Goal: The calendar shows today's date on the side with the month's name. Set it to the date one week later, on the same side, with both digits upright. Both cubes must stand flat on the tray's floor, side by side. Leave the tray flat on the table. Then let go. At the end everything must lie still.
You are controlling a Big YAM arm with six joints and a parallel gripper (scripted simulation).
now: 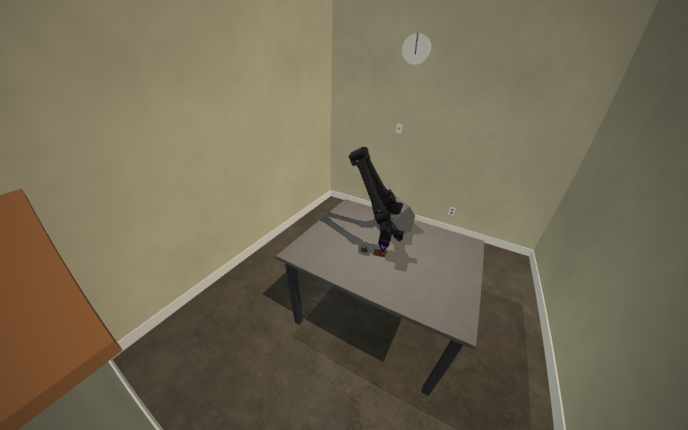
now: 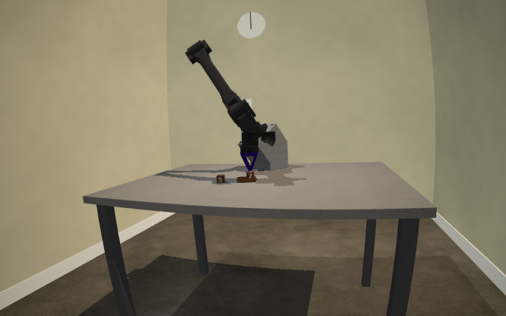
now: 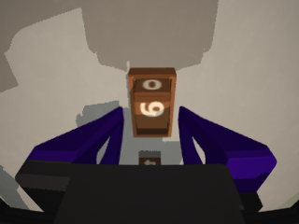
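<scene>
Right now my hand is 5 cm above the brown tray and 2 cm to the left of it.
</scene>
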